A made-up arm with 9 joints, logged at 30 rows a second.
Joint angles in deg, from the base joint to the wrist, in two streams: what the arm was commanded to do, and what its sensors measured. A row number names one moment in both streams.
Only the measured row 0 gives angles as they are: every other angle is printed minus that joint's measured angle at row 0.
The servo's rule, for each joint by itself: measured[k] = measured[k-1] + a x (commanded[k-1-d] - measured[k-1]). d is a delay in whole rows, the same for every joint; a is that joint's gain. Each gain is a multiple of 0.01, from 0.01 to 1. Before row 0 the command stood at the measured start. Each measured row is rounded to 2 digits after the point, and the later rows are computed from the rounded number. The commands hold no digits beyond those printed.
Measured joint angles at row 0:
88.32 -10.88 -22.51 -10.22 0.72 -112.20 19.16 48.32 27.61
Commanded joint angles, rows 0 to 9:
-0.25 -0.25 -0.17 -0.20 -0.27 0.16 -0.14 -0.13 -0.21
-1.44 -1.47 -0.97 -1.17 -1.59 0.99 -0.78 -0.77 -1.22
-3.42 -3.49 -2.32 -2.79 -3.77 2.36 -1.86 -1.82 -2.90
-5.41 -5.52 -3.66 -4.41 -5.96 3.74 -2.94 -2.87 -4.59
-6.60 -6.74 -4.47 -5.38 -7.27 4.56 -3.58 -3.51 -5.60
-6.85 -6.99 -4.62 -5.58 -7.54 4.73 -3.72 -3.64 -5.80
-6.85 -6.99 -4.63 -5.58 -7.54 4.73 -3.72 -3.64 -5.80
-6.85 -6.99 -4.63 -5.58 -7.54 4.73 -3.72 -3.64 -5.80
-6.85 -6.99 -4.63 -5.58 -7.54 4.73 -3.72 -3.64 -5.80
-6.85 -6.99 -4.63 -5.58 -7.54 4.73 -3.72 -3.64 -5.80
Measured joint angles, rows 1 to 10:
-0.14 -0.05 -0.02 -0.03 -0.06 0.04 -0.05 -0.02 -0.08
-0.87 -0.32 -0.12 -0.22 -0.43 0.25 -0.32 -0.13 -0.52
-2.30 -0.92 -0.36 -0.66 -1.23 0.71 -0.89 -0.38 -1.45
-4.04 -1.79 -0.72 -1.30 -2.37 1.38 -1.65 -0.75 -2.67
-5.47 -2.73 -1.13 -1.99 -3.55 2.08 -2.36 -1.16 -3.81
-6.24 -3.54 -1.51 -2.60 -4.51 2.66 -2.86 -1.53 -4.59
-6.58 -4.20 -1.85 -3.11 -5.24 3.12 -3.18 -1.85 -5.06
-6.73 -4.73 -2.16 -3.53 -5.79 3.47 -3.38 -2.12 -5.35
-6.80 -5.16 -2.43 -3.88 -6.21 3.75 -3.51 -2.35 -5.53
-6.83 -5.51 -2.67 -4.17 -6.53 3.97 -3.59 -2.54 -5.64
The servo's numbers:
d 0
a 0.56 0.19 0.11 0.17 0.24 0.22 0.37 0.15 0.39

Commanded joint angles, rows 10 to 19:
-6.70 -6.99 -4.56 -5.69 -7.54 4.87 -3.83 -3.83 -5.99
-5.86 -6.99 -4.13 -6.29 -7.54 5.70 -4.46 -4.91 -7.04
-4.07 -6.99 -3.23 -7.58 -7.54 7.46 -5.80 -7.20 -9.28
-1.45 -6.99 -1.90 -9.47 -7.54 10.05 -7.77 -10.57 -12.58
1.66 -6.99 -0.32 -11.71 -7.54 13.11 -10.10 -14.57 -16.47
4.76 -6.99 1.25 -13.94 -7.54 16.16 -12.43 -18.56 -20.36
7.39 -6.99 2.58 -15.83 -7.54 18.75 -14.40 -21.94 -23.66
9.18 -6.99 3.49 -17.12 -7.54 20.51 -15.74 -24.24 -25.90
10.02 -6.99 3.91 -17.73 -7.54 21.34 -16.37 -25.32 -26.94
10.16 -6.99 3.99 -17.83 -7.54 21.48 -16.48 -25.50 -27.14
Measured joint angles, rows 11 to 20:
-6.76 -5.79 -2.88 -4.43 -6.77 4.17 -3.68 -2.73 -5.78
-6.26 -6.02 -3.02 -4.75 -6.95 4.51 -3.97 -3.06 -6.27
-5.03 -6.20 -3.04 -5.23 -7.09 5.16 -4.65 -3.68 -7.44
-3.03 -6.35 -2.91 -5.95 -7.20 6.24 -5.80 -4.71 -9.44
-0.40 -6.47 -2.63 -6.93 -7.28 7.75 -7.39 -6.19 -12.18
2.49 -6.57 -2.20 -8.12 -7.34 9.60 -9.25 -8.05 -15.37
5.23 -6.65 -1.67 -9.43 -7.39 11.61 -11.16 -10.13 -18.60
7.44 -6.71 -1.10 -10.74 -7.43 13.57 -12.85 -12.25 -21.45
8.88 -6.76 -0.55 -11.93 -7.46 15.28 -14.15 -14.21 -23.59
9.60 -6.80 -0.05 -12.93 -7.48 16.64 -15.01 -15.90 -24.97

